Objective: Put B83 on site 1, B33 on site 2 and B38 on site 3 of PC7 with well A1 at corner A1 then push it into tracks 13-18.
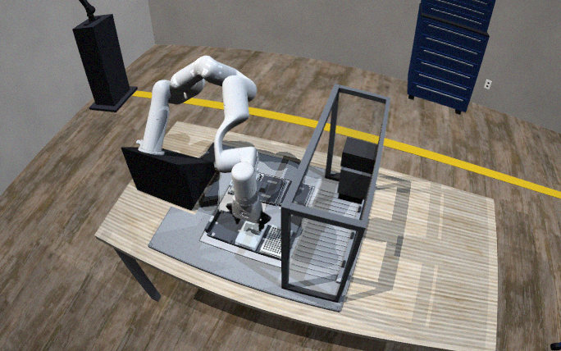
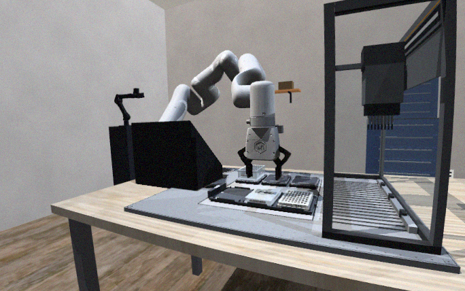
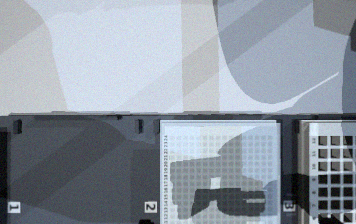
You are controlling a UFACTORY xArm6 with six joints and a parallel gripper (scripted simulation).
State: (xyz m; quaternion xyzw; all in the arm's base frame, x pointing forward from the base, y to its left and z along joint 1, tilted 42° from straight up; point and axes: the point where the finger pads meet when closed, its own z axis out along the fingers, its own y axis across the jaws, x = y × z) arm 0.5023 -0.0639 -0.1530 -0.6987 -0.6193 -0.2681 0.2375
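Now: hand 110 mm past the deep-well block B83, 240 mm to the right of it and 50 mm above it. Round my hand: nest s2: 240 mm to the left, 80 mm below; nest s3: 120 mm ahead, 240 mm to the left, 80 mm below; dark carrier PC7: 10 mm behind, 70 mm below.
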